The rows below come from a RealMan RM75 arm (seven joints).
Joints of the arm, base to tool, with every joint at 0 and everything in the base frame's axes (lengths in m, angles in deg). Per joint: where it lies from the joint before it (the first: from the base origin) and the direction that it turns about. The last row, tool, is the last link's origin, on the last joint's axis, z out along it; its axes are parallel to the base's.
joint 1: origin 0 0 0.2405 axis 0 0 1
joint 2: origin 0 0 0 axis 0 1 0
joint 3: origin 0 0 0.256 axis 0 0 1
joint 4: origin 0 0 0 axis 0 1 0
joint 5: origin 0 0 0.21 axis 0 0 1
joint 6: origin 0 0 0 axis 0 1 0
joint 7: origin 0 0 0.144 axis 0 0 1
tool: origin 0 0 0
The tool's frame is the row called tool.
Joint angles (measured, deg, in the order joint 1, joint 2, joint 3, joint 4, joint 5, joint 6, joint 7), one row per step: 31.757, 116.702, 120.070, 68.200, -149.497, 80.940, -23.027; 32.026, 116.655, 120.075, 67.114, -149.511, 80.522, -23.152; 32.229, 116.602, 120.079, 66.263, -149.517, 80.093, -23.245; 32.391, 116.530, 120.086, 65.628, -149.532, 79.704, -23.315; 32.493, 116.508, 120.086, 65.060, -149.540, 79.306, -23.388; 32.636, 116.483, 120.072, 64.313, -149.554, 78.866, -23.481; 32.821, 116.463, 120.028, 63.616, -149.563, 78.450, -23.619; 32.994, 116.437, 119.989, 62.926, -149.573, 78.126, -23.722
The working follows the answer.
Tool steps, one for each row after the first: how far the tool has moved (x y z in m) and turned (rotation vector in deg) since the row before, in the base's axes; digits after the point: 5 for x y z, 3 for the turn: 0.00183, 0.00051, -0.00238, -0.282, 0.087, -0.316; 0.00151, 0.00060, -0.00166, -0.117, 0.045, -0.222; 0.00118, 0.00069, -0.00091, -0.005, -0.014, -0.134; 0.00120, 0.00044, -0.00110, 0.010, 0.013, -0.132; 0.00150, 0.00039, -0.00160, -0.075, 0.021, -0.192; 0.00100, 0.00058, -0.00160, -0.111, -0.010, -0.068; 0.00108, 0.00031, -0.00161, -0.170, 0.009, -0.141
Tool pose at each row, in the base's axes (x y z in m, rotation vector in deg; rounded; the steps above come from the unrounded poses): 0.25858, 0.37616, 0.05605, -121.135, 85.201, -8.850; 0.26041, 0.37667, 0.05367, -121.164, 85.654, -9.096; 0.26192, 0.37727, 0.05202, -121.115, 85.945, -9.222; 0.26310, 0.37796, 0.05111, -121.017, 86.082, -9.290; 0.26430, 0.37840, 0.05001, -120.919, 86.230, -9.316; 0.26579, 0.37879, 0.04841, -120.847, 86.465, -9.424; 0.26679, 0.37937, 0.04680, -120.880, 86.557, -9.546; 0.26787, 0.37968, 0.04519, -120.915, 86.751, -9.723

